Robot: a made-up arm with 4 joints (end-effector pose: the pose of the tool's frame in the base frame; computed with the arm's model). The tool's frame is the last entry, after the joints. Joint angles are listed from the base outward.
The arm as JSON. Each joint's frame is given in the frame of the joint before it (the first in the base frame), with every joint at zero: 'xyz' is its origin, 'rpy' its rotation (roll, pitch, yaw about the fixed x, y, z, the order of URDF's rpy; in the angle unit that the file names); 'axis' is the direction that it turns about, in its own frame. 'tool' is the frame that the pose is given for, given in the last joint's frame.
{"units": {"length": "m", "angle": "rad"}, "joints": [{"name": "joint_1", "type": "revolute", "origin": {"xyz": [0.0, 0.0, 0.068], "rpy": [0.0, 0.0, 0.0]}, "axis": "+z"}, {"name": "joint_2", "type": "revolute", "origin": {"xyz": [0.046, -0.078, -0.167], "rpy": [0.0, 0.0, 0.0]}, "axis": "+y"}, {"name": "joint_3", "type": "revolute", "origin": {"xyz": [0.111, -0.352, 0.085], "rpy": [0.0, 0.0, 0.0]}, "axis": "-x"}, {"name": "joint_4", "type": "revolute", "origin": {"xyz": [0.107, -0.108, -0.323], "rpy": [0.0, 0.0, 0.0]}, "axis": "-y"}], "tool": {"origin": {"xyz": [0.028, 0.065, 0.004], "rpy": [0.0, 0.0, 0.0]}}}
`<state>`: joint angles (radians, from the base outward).
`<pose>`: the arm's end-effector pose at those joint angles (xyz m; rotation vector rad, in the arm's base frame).
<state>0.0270 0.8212 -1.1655 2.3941</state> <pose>0.1278 -0.1615 -0.2930 -0.0285 -1.3722 -1.2578</pose>
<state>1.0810 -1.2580 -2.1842 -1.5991</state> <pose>0.0451 -0.1665 0.1890 -0.2045 -0.3982 -2.9823</pose>
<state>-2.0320 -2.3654 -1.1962 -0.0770</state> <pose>-0.0964 0.1360 0.1253 -1.2320 -1.2831 -0.0275</pose>
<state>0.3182 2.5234 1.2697 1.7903</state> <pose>0.1308 -0.7212 -0.2506 0.6284 0.7611 1.3713</pose>
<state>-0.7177 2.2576 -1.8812 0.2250</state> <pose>-0.0790 -0.0890 -0.3765 1.3035 1.1689 -2.5552</pose>
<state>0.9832 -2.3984 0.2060 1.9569</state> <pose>0.4605 -0.2704 0.1850 -0.7222 1.8652 0.6988</pose>
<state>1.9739 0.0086 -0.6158 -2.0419</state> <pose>0.1428 0.3358 -0.3261 -1.7940 1.7647 1.6813</pose>
